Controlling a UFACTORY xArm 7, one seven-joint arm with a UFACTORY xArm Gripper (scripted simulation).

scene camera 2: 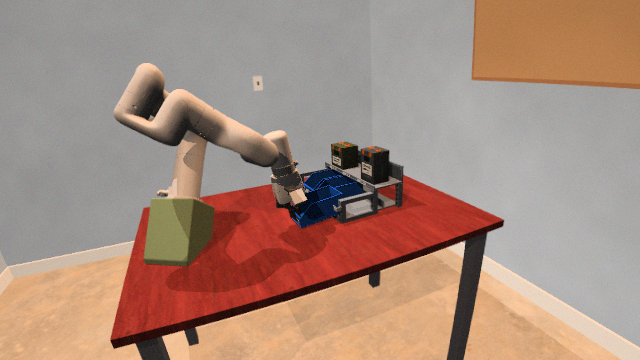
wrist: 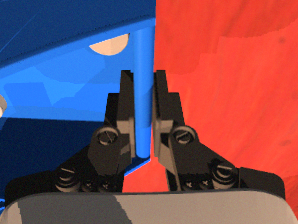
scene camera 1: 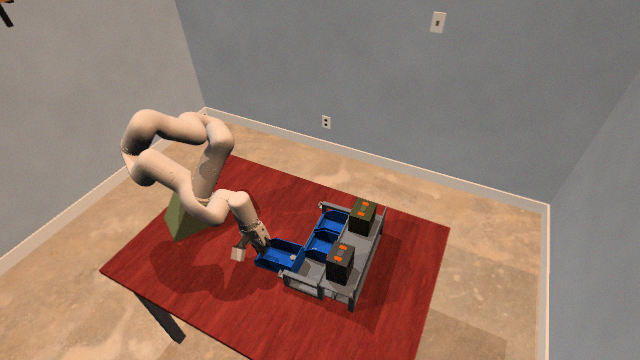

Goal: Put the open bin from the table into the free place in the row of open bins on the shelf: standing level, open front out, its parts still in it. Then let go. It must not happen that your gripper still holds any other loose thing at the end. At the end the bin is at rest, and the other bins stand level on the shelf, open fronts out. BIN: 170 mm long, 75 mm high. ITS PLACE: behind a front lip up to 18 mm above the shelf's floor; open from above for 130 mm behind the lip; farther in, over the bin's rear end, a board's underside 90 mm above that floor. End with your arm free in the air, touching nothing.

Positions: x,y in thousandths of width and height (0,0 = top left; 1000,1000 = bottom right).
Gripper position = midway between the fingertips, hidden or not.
Observation:
In view: my gripper (scene camera 2: 463,604), a blue open bin (scene camera 2: 499,574) and a blue open bin (scene camera 1: 505,668).
My gripper also shows in the wrist view (wrist: 482,400) and in scene camera 1 (scene camera 1: 410,704).

